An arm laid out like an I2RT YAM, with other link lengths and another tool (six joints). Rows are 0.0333 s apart.
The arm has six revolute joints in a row. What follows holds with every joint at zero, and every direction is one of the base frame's. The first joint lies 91.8 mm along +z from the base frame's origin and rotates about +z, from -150 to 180 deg. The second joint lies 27.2 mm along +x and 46.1 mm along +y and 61.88 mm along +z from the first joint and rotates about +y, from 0 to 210 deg. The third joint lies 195.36 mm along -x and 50.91 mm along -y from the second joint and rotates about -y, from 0 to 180 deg. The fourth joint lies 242.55 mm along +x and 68.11 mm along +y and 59.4 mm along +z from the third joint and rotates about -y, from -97 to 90 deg. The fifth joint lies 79.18 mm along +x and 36.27 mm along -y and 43.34 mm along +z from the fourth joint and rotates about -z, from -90 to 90 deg. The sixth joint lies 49.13 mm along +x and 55.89 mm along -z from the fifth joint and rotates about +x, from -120 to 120 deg. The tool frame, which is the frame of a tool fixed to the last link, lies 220 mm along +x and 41 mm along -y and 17 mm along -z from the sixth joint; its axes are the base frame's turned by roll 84.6, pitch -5 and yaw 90 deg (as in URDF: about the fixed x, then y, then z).
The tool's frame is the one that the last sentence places.
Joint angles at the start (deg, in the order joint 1, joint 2, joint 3, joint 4, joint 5, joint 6): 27.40, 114.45, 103.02, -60.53, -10.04, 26.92
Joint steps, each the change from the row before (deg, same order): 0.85, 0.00, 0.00, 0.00, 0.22, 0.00; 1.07, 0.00, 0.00, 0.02, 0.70, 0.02; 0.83, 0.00, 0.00, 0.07, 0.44, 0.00; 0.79, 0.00, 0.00, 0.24, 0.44, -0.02; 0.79, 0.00, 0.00, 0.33, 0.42, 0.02; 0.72, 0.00, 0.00, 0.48, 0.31, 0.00; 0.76, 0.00, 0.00, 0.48, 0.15, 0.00; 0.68, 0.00, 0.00, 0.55, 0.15, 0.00; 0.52, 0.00, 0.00, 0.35, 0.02, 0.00; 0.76, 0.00, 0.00, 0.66, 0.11, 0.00; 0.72, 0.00, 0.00, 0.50, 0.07, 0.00; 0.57, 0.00, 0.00, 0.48, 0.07, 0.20; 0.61, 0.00, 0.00, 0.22, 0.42, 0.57; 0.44, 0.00, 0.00, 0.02, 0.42, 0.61; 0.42, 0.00, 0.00, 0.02, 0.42, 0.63
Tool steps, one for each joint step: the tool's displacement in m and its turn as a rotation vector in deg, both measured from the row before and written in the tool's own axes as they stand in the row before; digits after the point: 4 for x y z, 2 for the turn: 0.0040, -0.0034, 0.0004, 0.14, 0.04, -0.80; 0.0035, -0.0030, 0.0004, -0.07, -0.30, -1.02; 0.0033, -0.0023, 0.0004, -0.05, -0.11, -0.80; 0.0036, -0.0012, 0.0006, -0.21, -0.02, -0.80; 0.0041, -0.0008, 0.0006, -0.28, 0.05, -0.77; 0.0046, 0.0000, 0.0008, -0.37, 0.21, -0.72; 0.0055, -0.0006, 0.0008, -0.27, 0.36, -0.74; 0.0053, 0.0001, 0.0009, -0.35, 0.38, -0.67; 0.0042, -0.0005, 0.0006, -0.16, 0.34, -0.50; 0.0064, 0.0002, 0.0010, -0.40, 0.51, -0.74; 0.0058, -0.0006, 0.0008, -0.25, 0.45, -0.69; 0.0049, -0.0001, 0.0007, -0.27, 0.37, -0.35; 0.0030, -0.0010, 0.0003, -0.23, -0.08, -0.02; 0.0013, -0.0013, 0.0000, -0.12, -0.24, 0.18; 0.0012, -0.0012, 0.0000, -0.13, -0.25, 0.22
